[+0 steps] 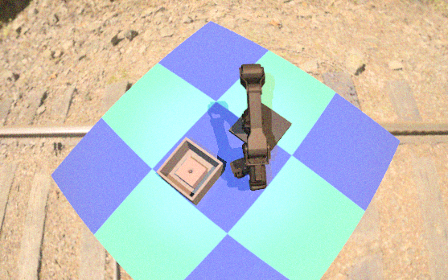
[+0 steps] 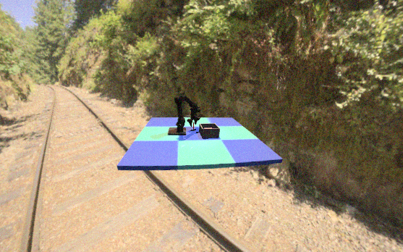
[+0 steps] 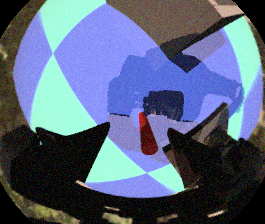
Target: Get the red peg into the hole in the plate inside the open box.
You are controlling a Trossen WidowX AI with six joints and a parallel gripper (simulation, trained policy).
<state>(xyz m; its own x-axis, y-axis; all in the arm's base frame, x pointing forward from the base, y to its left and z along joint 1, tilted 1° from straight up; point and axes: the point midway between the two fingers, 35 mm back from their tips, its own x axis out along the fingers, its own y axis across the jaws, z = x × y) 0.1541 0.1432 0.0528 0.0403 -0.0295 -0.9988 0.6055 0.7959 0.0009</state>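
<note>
Now: gripper tip 1 cm to the left of the red peg and 1 cm below it. Round my gripper tip: plate 17 cm ahead, 18 cm to the right, 1 cm above; then box 17 cm ahead, 18 cm to the right, 1 cm below.
</note>
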